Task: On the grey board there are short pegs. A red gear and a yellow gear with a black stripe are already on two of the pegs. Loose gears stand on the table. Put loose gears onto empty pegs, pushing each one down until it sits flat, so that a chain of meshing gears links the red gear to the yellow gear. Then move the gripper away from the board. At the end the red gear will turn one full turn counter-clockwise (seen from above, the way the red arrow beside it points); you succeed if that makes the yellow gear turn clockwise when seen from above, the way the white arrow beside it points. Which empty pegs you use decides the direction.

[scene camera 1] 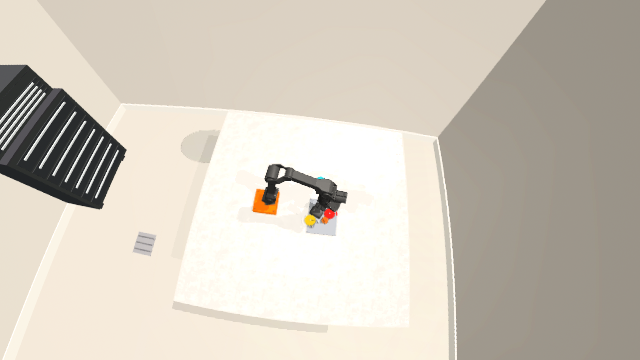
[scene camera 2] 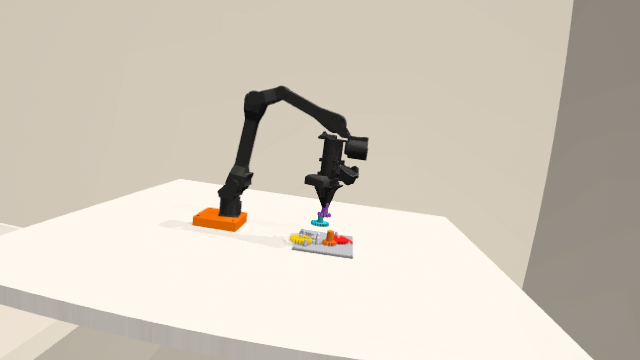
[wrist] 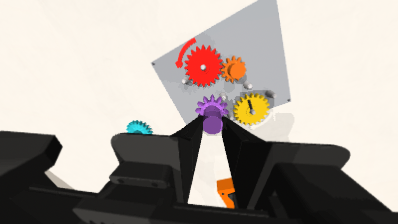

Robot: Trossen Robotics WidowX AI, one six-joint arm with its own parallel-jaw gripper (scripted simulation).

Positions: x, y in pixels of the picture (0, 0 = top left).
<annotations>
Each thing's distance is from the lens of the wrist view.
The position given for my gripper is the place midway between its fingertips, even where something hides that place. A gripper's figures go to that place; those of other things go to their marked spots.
my gripper point(wrist: 212, 120): 11 cm
purple gear point(wrist: 212, 110): 11 cm
</annotations>
